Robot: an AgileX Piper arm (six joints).
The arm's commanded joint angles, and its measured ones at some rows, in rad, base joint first. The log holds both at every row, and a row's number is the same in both.
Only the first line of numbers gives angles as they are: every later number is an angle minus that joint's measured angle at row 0.
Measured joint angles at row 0:
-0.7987 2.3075 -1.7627 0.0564 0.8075 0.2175
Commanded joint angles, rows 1 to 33:
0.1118 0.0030 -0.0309 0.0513 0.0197 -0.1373
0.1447 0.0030 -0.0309 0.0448 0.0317 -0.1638
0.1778 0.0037 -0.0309 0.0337 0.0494 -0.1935
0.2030 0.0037 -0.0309 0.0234 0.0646 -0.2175
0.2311 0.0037 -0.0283 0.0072 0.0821 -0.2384
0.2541 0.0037 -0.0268 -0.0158 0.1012 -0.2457
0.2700 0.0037 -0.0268 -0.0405 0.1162 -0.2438
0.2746 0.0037 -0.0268 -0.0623 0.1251 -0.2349
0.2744 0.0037 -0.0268 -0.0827 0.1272 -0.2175
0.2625 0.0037 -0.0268 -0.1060 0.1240 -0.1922
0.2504 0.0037 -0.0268 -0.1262 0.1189 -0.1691
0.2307 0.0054 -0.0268 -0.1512 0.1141 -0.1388
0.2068 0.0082 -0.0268 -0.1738 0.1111 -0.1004
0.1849 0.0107 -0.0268 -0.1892 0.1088 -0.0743
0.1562 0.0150 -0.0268 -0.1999 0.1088 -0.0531
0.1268 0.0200 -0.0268 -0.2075 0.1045 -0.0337
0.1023 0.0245 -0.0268 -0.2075 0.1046 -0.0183
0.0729 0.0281 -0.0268 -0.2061 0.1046 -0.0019
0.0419 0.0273 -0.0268 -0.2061 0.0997 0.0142
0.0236 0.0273 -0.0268 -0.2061 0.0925 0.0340
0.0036 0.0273 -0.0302 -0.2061 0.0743 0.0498
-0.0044 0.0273 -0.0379 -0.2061 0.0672 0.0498
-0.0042 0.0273 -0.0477 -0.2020 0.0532 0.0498
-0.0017 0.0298 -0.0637 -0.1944 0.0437 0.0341
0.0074 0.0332 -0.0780 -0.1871 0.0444 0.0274
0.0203 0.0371 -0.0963 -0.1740 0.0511 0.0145
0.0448 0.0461 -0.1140 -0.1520 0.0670 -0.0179
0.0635 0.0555 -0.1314 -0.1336 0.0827 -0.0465
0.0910 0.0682 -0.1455 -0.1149 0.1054 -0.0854
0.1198 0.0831 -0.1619 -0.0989 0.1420 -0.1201
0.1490 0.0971 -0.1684 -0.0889 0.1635 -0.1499
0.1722 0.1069 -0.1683 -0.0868 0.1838 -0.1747
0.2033 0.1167 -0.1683 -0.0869 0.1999 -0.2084
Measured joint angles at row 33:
0.0986 0.0736 -0.1511 -0.1270 0.1128 -0.0822
